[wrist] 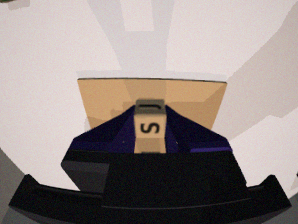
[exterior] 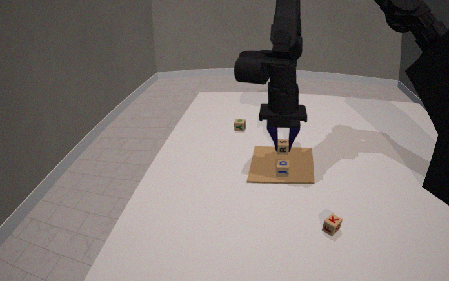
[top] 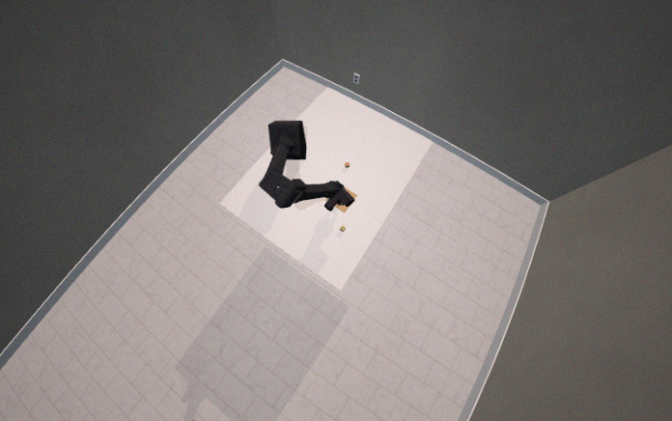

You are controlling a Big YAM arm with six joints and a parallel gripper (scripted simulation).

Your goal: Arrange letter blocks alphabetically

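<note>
My hand is right at the letter block. Also, from my hand: mat 40 mm to the left, 20 mm below, 10 mm ahead.
</note>
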